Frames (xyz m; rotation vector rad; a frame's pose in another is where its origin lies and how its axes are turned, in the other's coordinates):
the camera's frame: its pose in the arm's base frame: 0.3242 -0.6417 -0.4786 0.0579 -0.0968 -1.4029
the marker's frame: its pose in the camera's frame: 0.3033 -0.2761 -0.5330 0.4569 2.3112 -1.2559
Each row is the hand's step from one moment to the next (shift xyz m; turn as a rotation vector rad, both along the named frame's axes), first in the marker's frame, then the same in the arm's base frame.
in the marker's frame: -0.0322 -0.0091 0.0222 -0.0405 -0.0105 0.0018
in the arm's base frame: -0.0221 -0.0314 0.0117 -0.0077 -0.0298 0.0284
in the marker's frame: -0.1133 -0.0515 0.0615 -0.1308 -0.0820 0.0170
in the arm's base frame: -0.0783 -0.0962 0.0624 -0.0653 -0.0809 0.1154
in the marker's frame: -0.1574 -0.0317 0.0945 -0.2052 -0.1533 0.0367
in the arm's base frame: -0.0889 -0.1535 0.0570 -0.1264 -0.1206 0.1909
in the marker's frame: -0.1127 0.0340 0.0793 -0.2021 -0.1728 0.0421
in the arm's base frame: -0.0345 -0.1377 -0.0007 -0.1435 -0.1121 0.1983
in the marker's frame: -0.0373 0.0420 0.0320 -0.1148 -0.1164 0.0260
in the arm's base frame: 0.0049 -0.0604 -0.0224 -0.0952 -0.0570 0.1228
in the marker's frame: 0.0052 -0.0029 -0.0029 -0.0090 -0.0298 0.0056
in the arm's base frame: 0.0001 0.0066 0.0004 -0.0239 0.0026 0.0205
